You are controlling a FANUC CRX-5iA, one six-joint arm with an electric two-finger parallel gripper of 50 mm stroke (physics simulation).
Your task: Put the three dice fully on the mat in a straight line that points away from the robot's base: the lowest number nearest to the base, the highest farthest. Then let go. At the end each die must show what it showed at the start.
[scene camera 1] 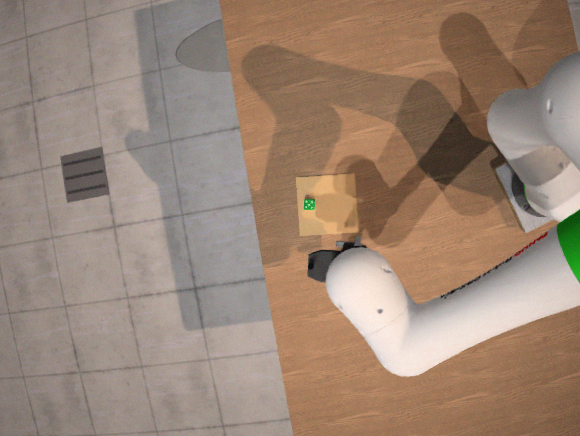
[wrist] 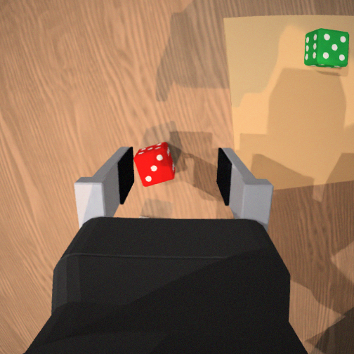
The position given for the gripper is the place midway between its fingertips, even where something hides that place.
Observation:
In view: the gripper (wrist: 175,164), a mat (scene camera 1: 335,212) and a red die (wrist: 154,164).
The mat is seen too in the wrist view (wrist: 285,115).

